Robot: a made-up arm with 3 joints. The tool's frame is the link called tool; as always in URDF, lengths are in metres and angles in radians. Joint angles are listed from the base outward. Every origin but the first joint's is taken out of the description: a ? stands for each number. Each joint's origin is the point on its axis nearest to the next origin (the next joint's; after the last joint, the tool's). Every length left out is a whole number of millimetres.
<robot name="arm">
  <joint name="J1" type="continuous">
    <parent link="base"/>
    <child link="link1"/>
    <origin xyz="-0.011 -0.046 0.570" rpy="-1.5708 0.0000 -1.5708"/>
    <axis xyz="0 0 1"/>
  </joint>
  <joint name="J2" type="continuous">
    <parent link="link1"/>
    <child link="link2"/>
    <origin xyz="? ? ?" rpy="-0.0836 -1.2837 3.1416"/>
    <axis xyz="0 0 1"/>
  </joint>
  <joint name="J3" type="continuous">
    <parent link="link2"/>
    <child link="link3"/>
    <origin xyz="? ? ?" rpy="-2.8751 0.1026 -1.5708"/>
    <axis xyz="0 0 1"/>
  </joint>
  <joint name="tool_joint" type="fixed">
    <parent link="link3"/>
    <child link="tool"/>
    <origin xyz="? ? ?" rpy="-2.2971 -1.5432 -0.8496"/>
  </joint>
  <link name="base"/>
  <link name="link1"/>
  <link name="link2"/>
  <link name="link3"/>
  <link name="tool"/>
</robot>
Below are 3 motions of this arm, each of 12 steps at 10 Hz.
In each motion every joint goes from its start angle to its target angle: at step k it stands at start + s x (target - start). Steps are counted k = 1, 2, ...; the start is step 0. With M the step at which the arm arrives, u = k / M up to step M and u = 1 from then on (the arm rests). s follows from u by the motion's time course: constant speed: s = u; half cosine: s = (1 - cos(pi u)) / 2; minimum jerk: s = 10 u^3 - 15 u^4 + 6 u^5.
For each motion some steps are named. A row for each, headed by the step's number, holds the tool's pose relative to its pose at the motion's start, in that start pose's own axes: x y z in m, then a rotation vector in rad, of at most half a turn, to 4 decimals.
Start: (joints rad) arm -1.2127 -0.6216 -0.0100
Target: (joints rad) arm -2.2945 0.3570 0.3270
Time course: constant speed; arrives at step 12
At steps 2, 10, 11, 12:
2: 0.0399 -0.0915 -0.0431 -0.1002 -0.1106 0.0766
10: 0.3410 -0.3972 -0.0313 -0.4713 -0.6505 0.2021
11: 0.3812 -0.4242 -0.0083 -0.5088 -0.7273 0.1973
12: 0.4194 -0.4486 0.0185 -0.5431 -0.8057 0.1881

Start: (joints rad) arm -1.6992 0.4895 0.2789
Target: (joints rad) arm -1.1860 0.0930 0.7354
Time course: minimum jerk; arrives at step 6
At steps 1, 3, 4, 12:
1: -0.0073 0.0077 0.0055 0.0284 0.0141 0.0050
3: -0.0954 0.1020 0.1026 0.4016 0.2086 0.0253
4: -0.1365 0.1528 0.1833 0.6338 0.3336 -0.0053
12: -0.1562 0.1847 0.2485 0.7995 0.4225 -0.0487

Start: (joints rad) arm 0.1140 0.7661 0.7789
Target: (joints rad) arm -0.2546 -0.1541 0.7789
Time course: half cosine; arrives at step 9
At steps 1, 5, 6, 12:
1: 0.0077 0.0126 -0.0064 0.0282 -0.0147 0.0073
5: 0.1382 0.2569 -0.0377 0.5351 -0.2814 0.1943
6: 0.1646 0.3263 -0.0184 0.6780 -0.3554 0.2676
12: 0.1879 0.4237 0.0302 0.8912 -0.4625 0.3961

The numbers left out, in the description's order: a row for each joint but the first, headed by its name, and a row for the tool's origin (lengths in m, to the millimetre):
J2: 0.271 0.027 0.000
J3: 0.069 0.357 0.000
tool: -0.144 -0.059 0.000

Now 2 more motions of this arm.
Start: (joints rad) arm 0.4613 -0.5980 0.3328
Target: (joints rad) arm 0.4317 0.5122 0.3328
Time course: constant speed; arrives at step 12
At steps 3, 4, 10, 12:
3: -0.0329 -0.1341 0.0153 -0.2659 0.0599 -0.0403
4: -0.0445 -0.1769 0.0286 -0.3546 0.0795 -0.0540
10: -0.1158 -0.3900 0.1840 -0.8867 0.1944 -0.1401
12: -0.1383 -0.4373 0.2591 -1.0640 0.2318 -0.1704

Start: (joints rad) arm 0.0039 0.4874 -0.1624
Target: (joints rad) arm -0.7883 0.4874 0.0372
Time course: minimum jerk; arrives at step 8
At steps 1, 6, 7, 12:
1: 0.0064 0.0025 -0.0019 0.0041 -0.0104 -0.0075
6: 0.3864 0.0630 0.0057 0.2210 -0.6144 -0.3651
7: 0.4231 0.0602 0.0186 0.2409 -0.6781 -0.3950
12: 0.4298 0.0595 0.0212 0.2445 -0.6899 -0.4004

